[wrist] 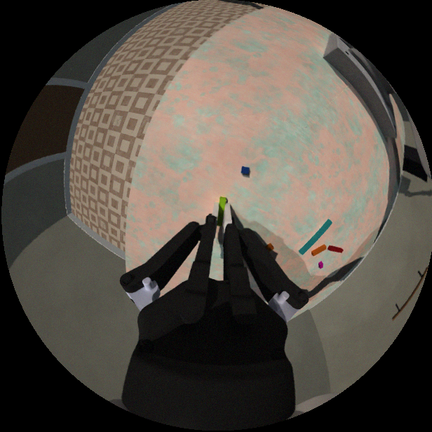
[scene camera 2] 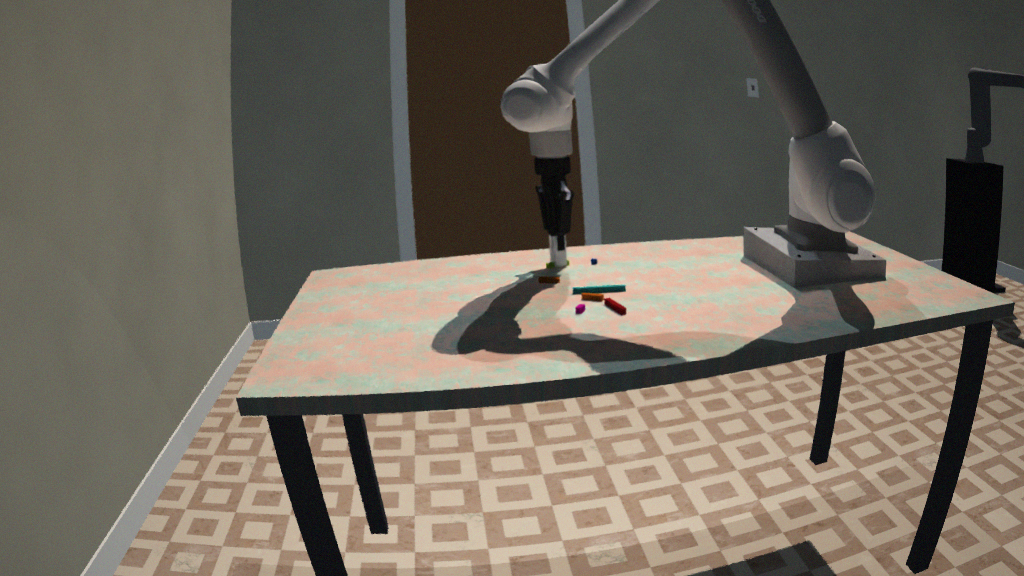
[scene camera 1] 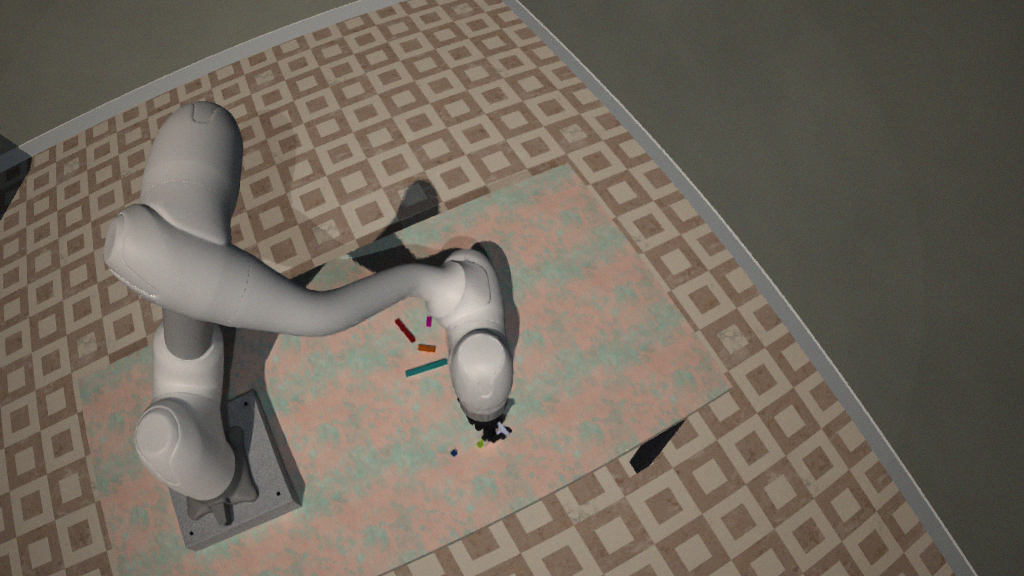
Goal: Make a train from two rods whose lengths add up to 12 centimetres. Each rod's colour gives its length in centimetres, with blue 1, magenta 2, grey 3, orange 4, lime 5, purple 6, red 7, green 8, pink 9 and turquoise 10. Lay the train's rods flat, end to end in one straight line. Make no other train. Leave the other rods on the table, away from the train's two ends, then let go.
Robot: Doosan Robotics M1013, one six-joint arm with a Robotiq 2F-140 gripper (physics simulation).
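Places are measured from the arm's base along level axes (x right, y back, z down), in millimetres.
Pixels of known places: gripper, between the fingertips: (scene camera 2: 558, 264) (scene camera 1: 485, 439); arm's base, origin of its link: (scene camera 2: 815, 241) (scene camera 1: 216, 473).
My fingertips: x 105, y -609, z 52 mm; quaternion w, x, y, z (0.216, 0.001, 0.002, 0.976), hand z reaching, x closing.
Observation:
For each thing: its top centre in the pictures, then the offset to it from my fingertips. Level surfaces: height alone.
- lime rod, centre of its top: (scene camera 2: 557, 261) (scene camera 1: 486, 438) dx -1, dy -2, dz -7 mm
- turquoise rod, centre of its top: (scene camera 2: 599, 286) (scene camera 1: 426, 367) dx -211, dy +63, dz -7 mm
- red rod, centre of its top: (scene camera 2: 615, 303) (scene camera 1: 404, 329) dx -321, dy +79, dz -7 mm
- magenta rod, centre of its top: (scene camera 2: 580, 306) (scene camera 1: 428, 320) dx -323, dy +18, dz -7 mm
- second orange rod, centre of its top: (scene camera 2: 549, 277) dx -124, dy -26, dz -7 mm
- blue rod, centre of its top: (scene camera 2: 594, 259) (scene camera 1: 453, 452) dx +6, dy +77, dz -7 mm
- green table, height of its surface: dz +3 mm
My gripper (scene camera 2: 557, 262) (wrist: 220, 209) is shut on the lime rod (scene camera 1: 480, 444) (scene camera 2: 550, 265) (wrist: 223, 201), at table height. A turquoise rod (scene camera 1: 426, 368) (scene camera 2: 599, 289) (wrist: 315, 237) lies flat, with an orange rod (scene camera 1: 426, 348) (scene camera 2: 592, 296) (wrist: 319, 250) beside it, apart. A red rod (scene camera 1: 404, 330) (scene camera 2: 615, 306) (wrist: 335, 249) and a magenta rod (scene camera 1: 428, 321) (scene camera 2: 580, 308) (wrist: 321, 265) lie near that orange rod. A second orange rod (scene camera 2: 549, 280) (wrist: 270, 247) lies between the gripper and the turquoise rod, partly hidden by a finger in the wrist view. A blue rod (scene camera 1: 453, 452) (scene camera 2: 593, 261) (wrist: 245, 171) lies near the lime rod.
The rods lie on the pink and green table (scene camera 1: 572, 286) (scene camera 2: 358, 329) (wrist: 200, 125). The arm's grey base block (scene camera 1: 282, 465) (scene camera 2: 769, 261) (wrist: 350, 65) stands on the same table. The arm's shadow falls across the table near the rods.

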